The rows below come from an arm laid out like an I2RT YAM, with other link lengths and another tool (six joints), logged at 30 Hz.
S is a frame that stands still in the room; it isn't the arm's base.
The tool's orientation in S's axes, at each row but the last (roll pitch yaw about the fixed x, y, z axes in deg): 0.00 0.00 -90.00; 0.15 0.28 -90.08; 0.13 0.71 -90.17; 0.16 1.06 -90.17; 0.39 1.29 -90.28; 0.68 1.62 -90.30; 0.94 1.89 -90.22; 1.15 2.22 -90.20; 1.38 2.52 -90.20; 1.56 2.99 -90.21
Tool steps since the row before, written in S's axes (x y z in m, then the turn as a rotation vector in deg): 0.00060 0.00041 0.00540 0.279 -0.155 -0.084; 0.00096 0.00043 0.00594 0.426 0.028 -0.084; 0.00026 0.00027 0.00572 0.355 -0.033 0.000; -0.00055 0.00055 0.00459 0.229 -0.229 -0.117; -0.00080 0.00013 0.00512 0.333 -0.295 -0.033; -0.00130 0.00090 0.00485 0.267 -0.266 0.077; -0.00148 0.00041 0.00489 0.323 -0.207 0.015; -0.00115 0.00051 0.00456 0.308 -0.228 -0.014; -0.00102 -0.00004 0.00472 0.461 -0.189 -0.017; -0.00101 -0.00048 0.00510 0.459 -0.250 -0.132
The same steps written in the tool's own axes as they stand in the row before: -0.00041 0.00060 0.00540 0.155 0.279 -0.084; -0.00046 0.00097 0.00594 -0.028 0.426 -0.085; -0.00034 0.00027 0.00572 0.032 0.355 0.000; -0.00063 -0.00054 0.00458 0.230 0.229 -0.113; -0.00024 -0.00077 0.00512 0.294 0.334 -0.029; -0.00103 -0.00125 0.00484 0.262 0.269 0.081; -0.00057 -0.00140 0.00490 0.205 0.324 0.016; -0.00068 -0.00106 0.00456 0.227 0.309 -0.011; -0.00016 -0.00091 0.00474 0.188 0.461 -0.020; 0.00022 -0.00087 0.00514 0.255 0.457 -0.131
